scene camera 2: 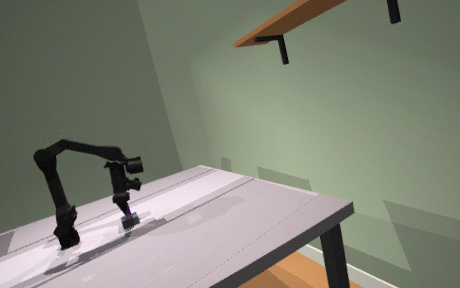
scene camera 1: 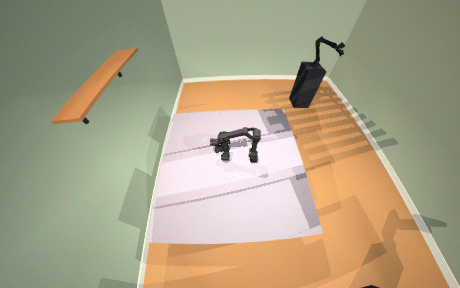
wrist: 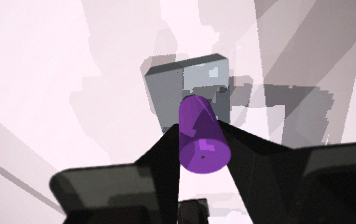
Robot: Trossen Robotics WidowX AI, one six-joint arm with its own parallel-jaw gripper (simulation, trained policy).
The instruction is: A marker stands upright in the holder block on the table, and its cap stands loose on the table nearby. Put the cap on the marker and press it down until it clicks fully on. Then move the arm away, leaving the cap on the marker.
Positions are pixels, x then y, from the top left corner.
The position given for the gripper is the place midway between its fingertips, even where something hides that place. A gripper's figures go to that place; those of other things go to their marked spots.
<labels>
The gripper [wrist: 196, 127]: 0.11 m from the lens. A purple cap [wrist: 200, 134]: 0.07 m from the lens.
</labels>
